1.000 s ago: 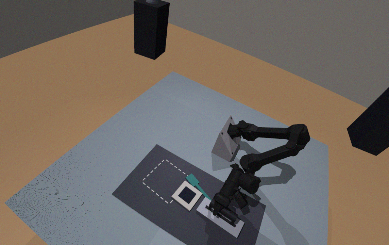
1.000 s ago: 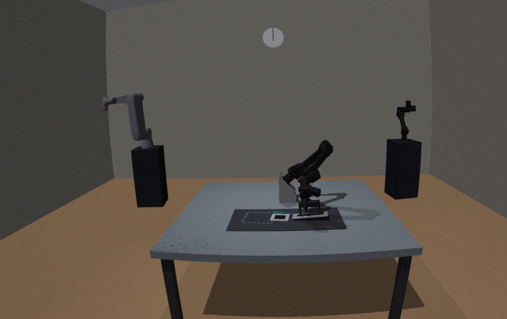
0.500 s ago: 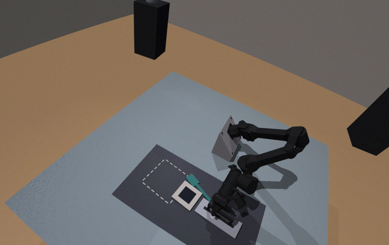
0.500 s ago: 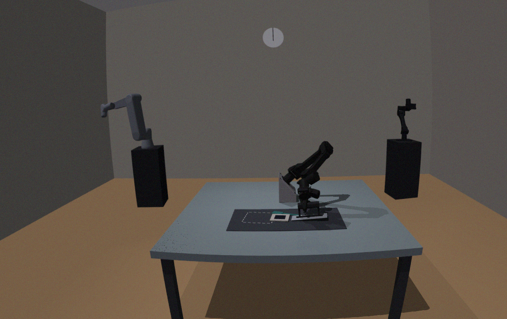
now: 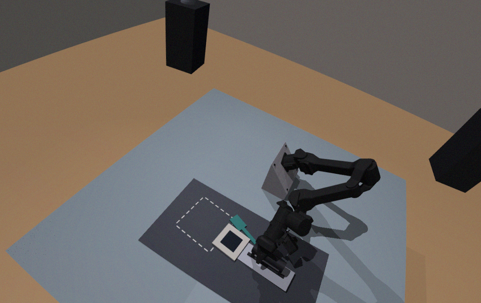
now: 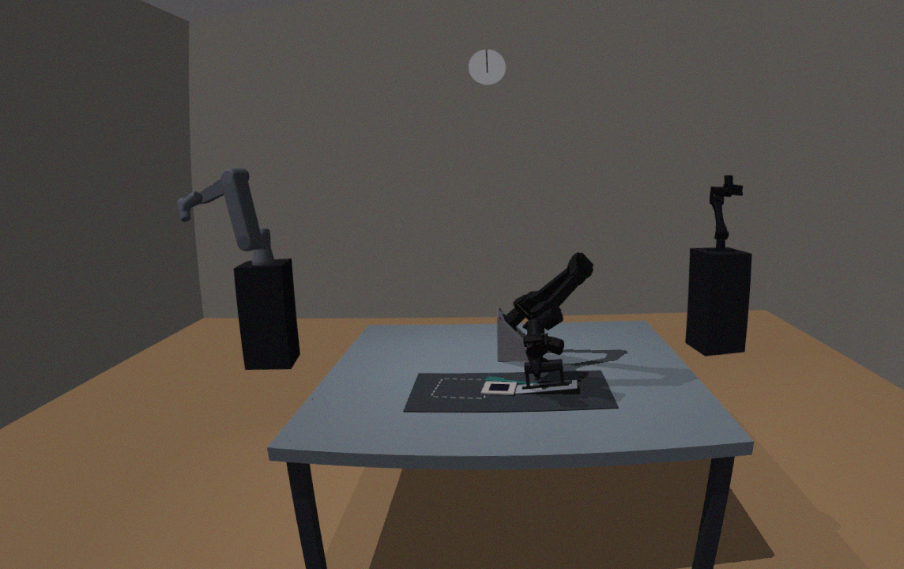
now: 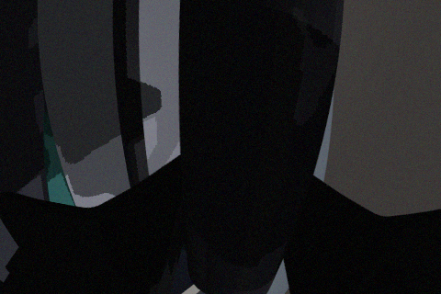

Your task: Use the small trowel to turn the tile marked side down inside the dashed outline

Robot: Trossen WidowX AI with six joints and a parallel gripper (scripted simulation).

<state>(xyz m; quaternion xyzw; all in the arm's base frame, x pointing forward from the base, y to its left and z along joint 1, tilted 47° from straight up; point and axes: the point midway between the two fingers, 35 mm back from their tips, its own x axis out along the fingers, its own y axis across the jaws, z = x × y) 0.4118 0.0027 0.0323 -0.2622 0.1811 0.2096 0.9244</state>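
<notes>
The dark mat is 8 cm to the right of my gripper tip, 8 cm below it and 4 cm behind it. From my gripper tip the other things lie so: square tile: 11 cm to the right, 5 cm below, 5 cm behind; then teal trowel: 11 cm behind, 7 cm to the right, 5 cm below.
</notes>
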